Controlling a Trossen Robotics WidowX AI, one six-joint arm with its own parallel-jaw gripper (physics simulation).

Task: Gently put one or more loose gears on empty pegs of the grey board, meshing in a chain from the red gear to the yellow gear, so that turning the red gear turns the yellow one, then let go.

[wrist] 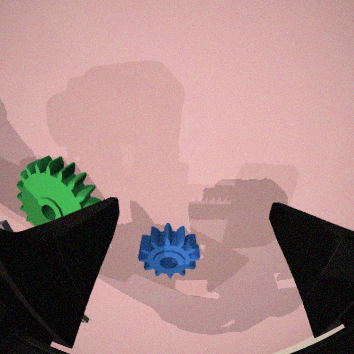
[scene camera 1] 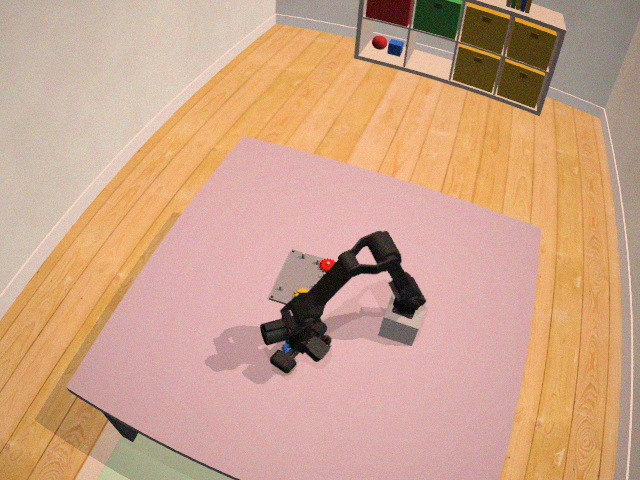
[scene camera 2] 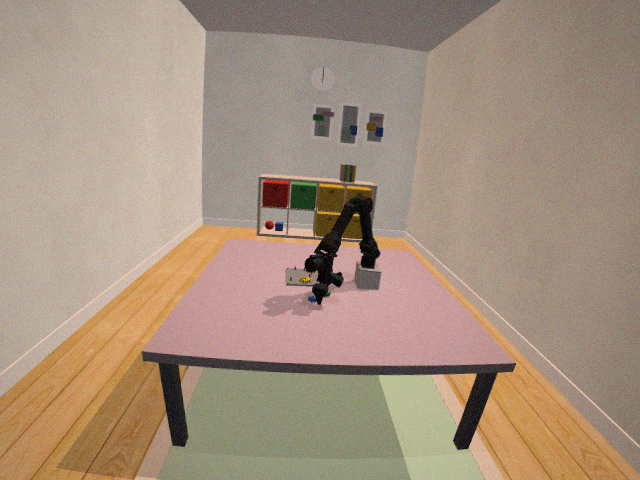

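Where they show: gripper, fingertip midpoint: [wrist: 198, 208] [scene camera 1: 297, 358] [scene camera 2: 321, 300]; arm's base, link origin: [scene camera 1: 405, 306] [scene camera 2: 367, 265].
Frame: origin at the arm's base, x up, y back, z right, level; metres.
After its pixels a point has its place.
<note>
My gripper [wrist: 198, 208] @[x -0.090, y -0.232, z -0.237 m] is open wide and empty, low over the table. A small blue gear [wrist: 169, 252] @[x -0.089, y -0.260, z -0.216 m] [scene camera 1: 285, 347] @[x -0.089, y -0.277, z -0.219 m] [scene camera 2: 312, 298] @[x -0.091, y -0.271, z -0.224 m] lies flat on the table, seen between the spread fingers but untouched, nearer the left finger in the wrist view. A larger green gear [wrist: 50, 192] @[x -0.091, y -0.208, z -0.152 m] [scene camera 2: 327, 293] @[x -0.091, y -0.202, z -0.163 m] lies on the table beside the left finger, which hides part of it. The grey board [scene camera 1: 291, 273] @[x -0.098, y -0.378, z 0.043 m] [scene camera 2: 295, 281] @[x -0.098, y -0.358, z -0.038 m] holds a red gear [scene camera 1: 327, 265] @[x -0.080, y -0.283, z 0.108 m] and a yellow gear [scene camera 1: 301, 292] @[x -0.075, y -0.313, z -0.027 m] [scene camera 2: 305, 280] @[x -0.085, y -0.309, z -0.046 m]. Several bare pegs show on the board; the arm hides its right part in scene camera 1.
The arm's grey base block [scene camera 1: 400, 326] @[x -0.021, y 0.008, z -0.057 m] [scene camera 2: 367, 276] @[x -0.036, y -0.005, z -0.057 m] stands on the pink table [scene camera 1: 413, 403] @[x -0.106, y 0.132, z -0.241 m] [scene camera 2: 361, 330] @[x -0.106, y -0.077, z -0.441 m], to the right of the board. The forearm passes over the board's right side. A shelf unit [scene camera 1: 552, 67] [scene camera 2: 259, 206] stands far back against the wall.
</note>
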